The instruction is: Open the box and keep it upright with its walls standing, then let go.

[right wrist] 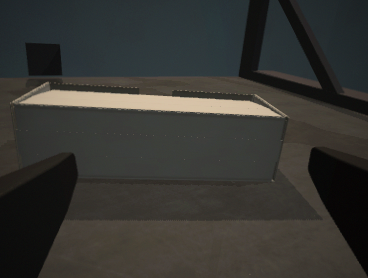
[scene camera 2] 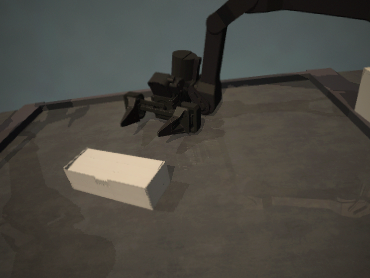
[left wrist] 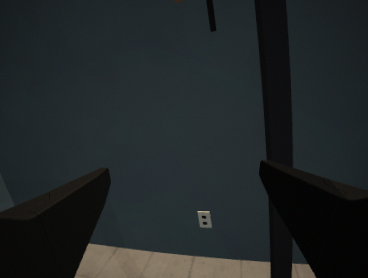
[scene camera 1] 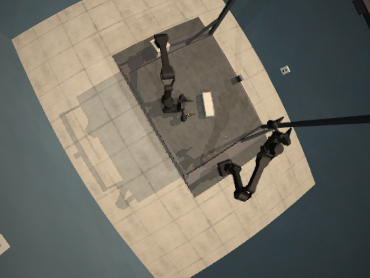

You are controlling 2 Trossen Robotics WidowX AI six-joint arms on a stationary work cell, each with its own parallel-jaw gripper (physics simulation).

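A long white box [scene camera 1: 208, 104] [scene camera 2: 115, 175] [right wrist: 150, 142] stands upright on the dark table, its lid lying flat and closed on top. A small tab shows at the middle of its long front edge in scene camera 2. My right gripper [scene camera 1: 191, 109] [scene camera 2: 141, 130] [right wrist: 194, 161] is open and empty, low over the table, facing the box's other long wall and apart from it. My left gripper [scene camera 1: 286, 125] [left wrist: 185, 171] is open and empty, beyond the table's edge at the right of scene camera 1, far from the box and pointing towards the blue wall.
The table [scene camera 1: 175, 65] [scene camera 2: 280, 150] has a raised frame around it. A small dark block [scene camera 1: 239, 79] [right wrist: 44, 59] stands at its edge. A dark post [scene camera 1: 325, 121] [left wrist: 277, 100] rises close to my left gripper. A pale object [scene camera 2: 365, 95] stands at the right edge of scene camera 2.
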